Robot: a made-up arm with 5 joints.
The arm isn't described. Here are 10 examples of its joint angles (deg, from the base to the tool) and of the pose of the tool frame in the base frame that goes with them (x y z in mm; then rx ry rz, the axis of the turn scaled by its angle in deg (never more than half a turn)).
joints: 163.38 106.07 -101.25 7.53 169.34
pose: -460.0 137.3 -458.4 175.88 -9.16 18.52
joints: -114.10 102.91 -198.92 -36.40 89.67
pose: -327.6 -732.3 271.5 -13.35 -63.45 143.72
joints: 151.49 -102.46 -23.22 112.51 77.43
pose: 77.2 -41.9 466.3 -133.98 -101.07 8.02
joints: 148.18 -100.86 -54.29 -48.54 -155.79
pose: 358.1 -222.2 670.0 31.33 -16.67 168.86
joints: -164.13 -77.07 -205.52 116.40 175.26
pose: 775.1 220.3 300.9 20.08 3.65 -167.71
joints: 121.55 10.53 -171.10 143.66 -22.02
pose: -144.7 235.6 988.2 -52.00 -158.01 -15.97
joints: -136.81 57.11 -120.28 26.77 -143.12
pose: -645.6 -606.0 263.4 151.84 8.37 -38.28
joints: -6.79 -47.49 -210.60 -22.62 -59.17
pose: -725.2 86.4 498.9 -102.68 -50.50 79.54
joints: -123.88 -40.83 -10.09 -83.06 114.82
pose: -92.8 -138.2 500.9 -32.98 -58.64 157.93
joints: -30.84 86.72 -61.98 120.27 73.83
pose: 221.2 -132.1 -210.0 27.27 -35.33 -131.74
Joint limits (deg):
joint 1: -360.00..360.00
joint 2: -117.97..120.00
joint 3: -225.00..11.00
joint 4: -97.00..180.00
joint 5: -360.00..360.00
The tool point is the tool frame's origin. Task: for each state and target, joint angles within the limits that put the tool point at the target. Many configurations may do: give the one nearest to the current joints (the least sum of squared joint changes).
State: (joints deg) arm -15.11 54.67 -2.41 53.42 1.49
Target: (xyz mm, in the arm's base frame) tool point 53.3 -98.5 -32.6
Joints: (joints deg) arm -61.58 60.55 -15.30 50.09 1.49
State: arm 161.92 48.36 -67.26 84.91 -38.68
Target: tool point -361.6 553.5 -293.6
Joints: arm 123.16 91.89 -114.73 61.29 -38.68
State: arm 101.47 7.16 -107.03 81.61 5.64
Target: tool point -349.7 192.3 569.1
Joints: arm 151.19 -16.37 -60.64 96.61 5.64
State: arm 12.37 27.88 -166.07 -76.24 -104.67
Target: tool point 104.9 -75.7 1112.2
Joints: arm -35.82 2.19 -156.40 -31.56 -104.67
